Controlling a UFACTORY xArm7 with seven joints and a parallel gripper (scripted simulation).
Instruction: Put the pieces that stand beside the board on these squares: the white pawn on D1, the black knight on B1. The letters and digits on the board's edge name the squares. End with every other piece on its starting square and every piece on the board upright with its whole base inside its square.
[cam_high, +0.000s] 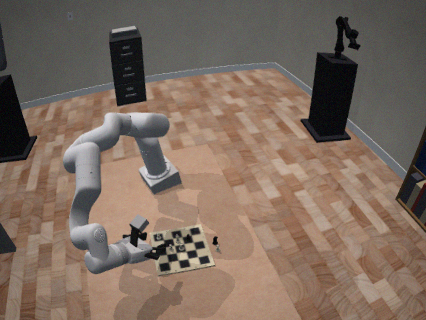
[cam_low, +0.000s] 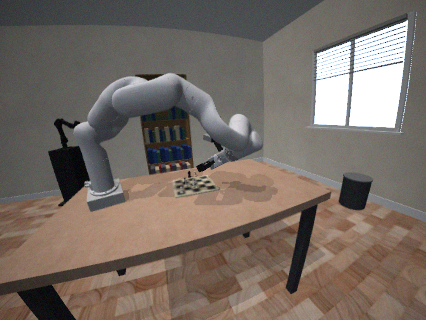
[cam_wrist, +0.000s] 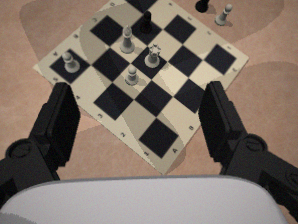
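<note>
Right now the black knight is 70 mm behind my hand, 230 mm to the left of it and 120 mm below it. Round my hand: chessboard (60 mm behind, 90 mm to the left, 130 mm below).
</note>
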